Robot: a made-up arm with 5 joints.
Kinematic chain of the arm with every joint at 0, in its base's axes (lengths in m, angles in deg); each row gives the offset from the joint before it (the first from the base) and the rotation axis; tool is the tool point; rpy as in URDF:
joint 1: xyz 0 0 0.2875 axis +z
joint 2: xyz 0 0 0 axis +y
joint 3: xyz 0.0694 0 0.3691 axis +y
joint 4: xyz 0.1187 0 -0.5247 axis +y
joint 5: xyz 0.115 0 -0.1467 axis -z
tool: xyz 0 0 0 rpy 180 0 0
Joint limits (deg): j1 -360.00..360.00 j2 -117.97..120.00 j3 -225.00..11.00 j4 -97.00..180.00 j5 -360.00..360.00
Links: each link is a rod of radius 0.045 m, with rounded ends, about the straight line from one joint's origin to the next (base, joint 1, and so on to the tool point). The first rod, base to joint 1, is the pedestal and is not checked.
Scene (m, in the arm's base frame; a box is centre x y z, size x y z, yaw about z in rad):
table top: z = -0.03
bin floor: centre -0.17 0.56 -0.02 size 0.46 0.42 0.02 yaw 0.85
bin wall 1: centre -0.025 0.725 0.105 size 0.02 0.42 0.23 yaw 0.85
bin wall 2: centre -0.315 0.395 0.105 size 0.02 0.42 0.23 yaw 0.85
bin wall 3: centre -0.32 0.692 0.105 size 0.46 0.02 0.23 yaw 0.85
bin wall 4: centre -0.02 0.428 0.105 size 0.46 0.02 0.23 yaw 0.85
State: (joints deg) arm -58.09 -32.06 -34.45 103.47 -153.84
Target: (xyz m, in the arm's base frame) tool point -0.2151 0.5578 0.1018
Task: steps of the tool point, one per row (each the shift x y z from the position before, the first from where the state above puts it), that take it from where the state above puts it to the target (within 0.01 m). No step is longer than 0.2 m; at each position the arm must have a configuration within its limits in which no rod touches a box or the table.
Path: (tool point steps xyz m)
1: 0.0811 0.0515 0.0420
2: 0.0640 0.0738 0.0453
3: 0.0400 0.0897 0.0484
4: 0.0114 0.0970 0.0504
5: -0.0185 0.0944 0.0518
6: -0.0459 0.0815 0.0521
7: 0.0061 0.1246 -0.0590
8: -0.0435 0.1272 -0.0739
9: -0.0922 0.1083 -0.0875
10: -0.1305 0.0697 -0.0988
11: -0.1501 0.0168 -0.1073
12: -0.1459 -0.0413 -0.1121

